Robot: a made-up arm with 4 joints.
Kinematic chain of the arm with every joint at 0, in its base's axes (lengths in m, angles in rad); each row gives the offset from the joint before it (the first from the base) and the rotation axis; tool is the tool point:
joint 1: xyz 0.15 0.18 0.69 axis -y
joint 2: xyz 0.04 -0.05 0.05 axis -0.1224 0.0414 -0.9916
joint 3: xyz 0 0.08 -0.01 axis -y
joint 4: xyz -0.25 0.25 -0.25 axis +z
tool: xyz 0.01 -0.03 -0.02
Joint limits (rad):
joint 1: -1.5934..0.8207
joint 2: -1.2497..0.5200
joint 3: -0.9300..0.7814
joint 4: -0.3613..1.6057
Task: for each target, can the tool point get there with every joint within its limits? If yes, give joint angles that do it. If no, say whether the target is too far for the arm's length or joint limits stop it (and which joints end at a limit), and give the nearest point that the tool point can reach.
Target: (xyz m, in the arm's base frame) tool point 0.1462 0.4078 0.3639
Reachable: yes | joints 0.5025 -0.3584 0.4002 0.8061
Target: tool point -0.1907 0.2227 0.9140
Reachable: yes | joints -0.9195 -0.6194 -0.3323 0.5087
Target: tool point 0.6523 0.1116 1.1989
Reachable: no: too far | nearest point 0.2403 0.1287 1.1208 | short by 0.420 m
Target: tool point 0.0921 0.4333 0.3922
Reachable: yes | joints 0.2196 -0.0049 0.2444 0.2748
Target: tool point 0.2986 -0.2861 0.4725
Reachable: no: joint limits stop it (at a limit: joint 1, joint 2, joint 4) | nearest point 0.0104 -0.0567 0.3330 | short by 0.394 m
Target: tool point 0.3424 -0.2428 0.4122
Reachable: no: joint limits stop it (at a limit: joint 1, joint 2, joint 4) | nearest point 0.0480 -0.0215 0.3084 | short by 0.383 m
